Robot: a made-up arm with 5 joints.
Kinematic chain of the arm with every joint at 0, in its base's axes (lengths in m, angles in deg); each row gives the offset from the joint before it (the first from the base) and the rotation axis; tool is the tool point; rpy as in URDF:
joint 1: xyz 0 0 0.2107 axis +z
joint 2: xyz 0 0 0 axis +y
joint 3: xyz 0.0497 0 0.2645 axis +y
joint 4: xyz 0.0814 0 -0.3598 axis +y
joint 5: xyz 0.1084 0 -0.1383 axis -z
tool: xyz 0 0 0 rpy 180 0 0
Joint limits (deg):
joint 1: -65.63..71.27
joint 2: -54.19..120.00
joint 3: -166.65..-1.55
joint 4: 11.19..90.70
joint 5: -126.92..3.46
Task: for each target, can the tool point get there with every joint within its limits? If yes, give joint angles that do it. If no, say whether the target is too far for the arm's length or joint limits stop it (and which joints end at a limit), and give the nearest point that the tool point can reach.
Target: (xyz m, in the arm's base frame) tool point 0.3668 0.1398 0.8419
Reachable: yes | joints 20.86 -3.76 -132.22 67.96 -101.35
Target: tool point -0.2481 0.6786 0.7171
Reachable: no: too far | nearest point -0.2661 0.5875 0.6913 | short by 0.096 m
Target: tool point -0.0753 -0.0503 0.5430
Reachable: no: joint limits stop it (at a limit: joint 1, joint 2, joint 4) | nearest point 0.0835 -0.1843 0.6716 | short by 0.244 m
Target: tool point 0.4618 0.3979 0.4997
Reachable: yes | joints 40.75 8.05 -99.68 58.82 -51.75
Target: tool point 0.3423 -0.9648 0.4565
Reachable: no: too far | nearest point 0.3264 -0.7206 0.4013 | short by 0.251 m
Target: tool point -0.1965 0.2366 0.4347
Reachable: no: joint limits stop it (at a limit: joint 2, joint 3) | nearest point -0.1485 0.1788 0.2909 | short by 0.162 m
